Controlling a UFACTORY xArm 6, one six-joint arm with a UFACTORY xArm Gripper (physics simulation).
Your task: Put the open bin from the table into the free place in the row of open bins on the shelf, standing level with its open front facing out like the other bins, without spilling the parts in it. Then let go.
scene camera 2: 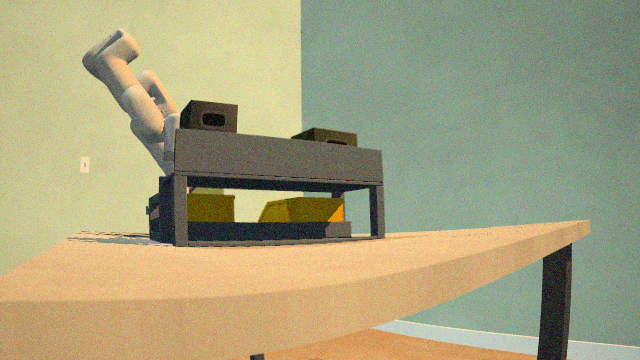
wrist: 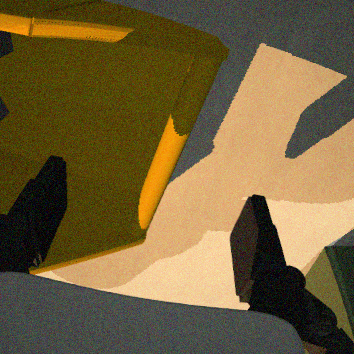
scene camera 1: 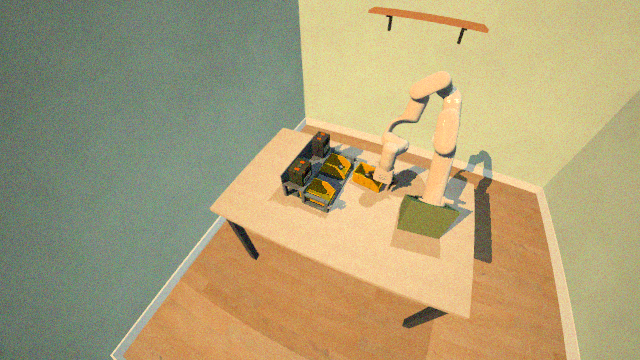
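Where they show: gripper, fingertip midpoint: [wrist: 152,199] [scene camera 1: 380,186]; arm's base at its link origin: [scene camera 1: 431,202].
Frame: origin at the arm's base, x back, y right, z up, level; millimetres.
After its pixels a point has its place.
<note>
The open yellow bin [scene camera 1: 366,183] @[x -337, y 109, z -136 mm] [wrist: 115,125] @[x -283, y 142, z -167 mm] stands on the table, between the shelf rack and the arm's base. Dark parts show inside it, and at the left edge of the wrist view. My gripper [scene camera 1: 384,184] @[x -258, y 122, z -139 mm] [wrist: 152,199] @[x -258, y 122, z -139 mm] is open and empty at the bin's side nearest the arm base. In the wrist view one finger is over the bin's inside and the other is outside its wall, above the table. The grey shelf rack [scene camera 1: 304,154] @[x -722, y 105, z -53 mm] [scene camera 2: 280,161] @[x -730, y 82, z -45 mm] holds two yellow open bins on its lower level, one [scene camera 1: 336,166] @[x -551, y 190, z -161 mm] farther back and one [scene camera 1: 320,191] @[x -561, y -30, z -161 mm] nearer, with a gap between them.
Two dark boxes, one [scene camera 1: 300,172] @[x -635, y -96, z 27 mm] [scene camera 2: 220,117] @[x -684, y 165, z 27 mm] and another [scene camera 1: 321,144] @[x -625, y 131, z 34 mm], stand on the rack's upper level. The olive-green block [scene camera 1: 427,217] @[x -4, y -79, z -16 mm] at the arm's base stands on the table [scene camera 1: 370,240] @[x -215, y -204, z -170 mm]. An orange wall shelf [scene camera 1: 429,19] hangs high on the wall.
</note>
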